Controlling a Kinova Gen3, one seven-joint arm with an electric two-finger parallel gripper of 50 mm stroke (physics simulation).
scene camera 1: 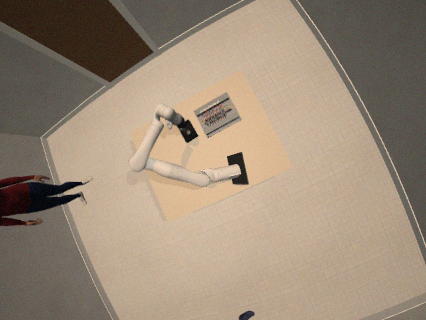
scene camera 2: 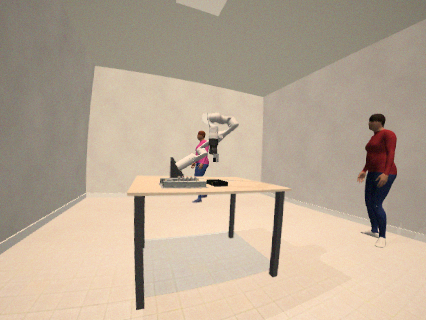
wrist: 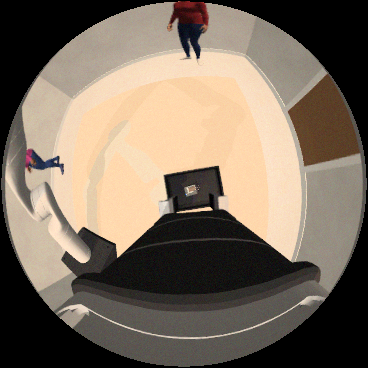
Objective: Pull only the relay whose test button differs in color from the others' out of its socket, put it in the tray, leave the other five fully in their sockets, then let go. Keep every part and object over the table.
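Frame: origin at the arm's base, x ahead, y left, z up, level; centimetres.
Where they show: gripper, fingertip midpoint: (scene camera 1: 182, 126) (scene camera 2: 215, 162) (wrist: 193, 200); arm's base, link origin: (scene camera 1: 237, 170) (scene camera 2: 177, 167) (wrist: 82, 253).
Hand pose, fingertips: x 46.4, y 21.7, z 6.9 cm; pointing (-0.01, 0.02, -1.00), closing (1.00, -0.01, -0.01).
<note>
Things, the pixels of their top centre, and the offset from my fingertips. Level surfaces: height alone.
- small relay, top centre: (wrist: 191, 189) dx -0.4, dy +1.5, dz -15.8 cm
- black tray, top centre: (wrist: 194, 189) (scene camera 2: 217, 180) (scene camera 1: 187, 130) dx +0.3, dy +1.7, dz -14.7 cm
- table, surface height: dz -18.2 cm
A small relay (wrist: 191, 190), with a light casing and an orange-brown patch, lies inside the black tray (scene camera 1: 192, 137) (scene camera 2: 217, 183) (wrist: 207, 179). Its test button cannot be made out. My gripper (scene camera 2: 215, 159) (wrist: 193, 200) is open and empty. It hangs well above the tray, with its fingers apart near the tray's edge in the wrist view. The grey socket panel (scene camera 1: 226, 123) (scene camera 2: 183, 184) stands beside the tray with a row of parts and red wires. Its relays are too small to count or to tell their seating or button colours.
The arm's black base (scene camera 1: 243, 175) (wrist: 102, 245) stands on the table (scene camera 1: 265, 150) (scene camera 2: 250, 186). The arm bends around over the table. A person in red (scene camera 2: 382, 155) (wrist: 190, 15) and one in pink (scene camera 2: 201, 150) (wrist: 31, 159) stand away from the table.
</note>
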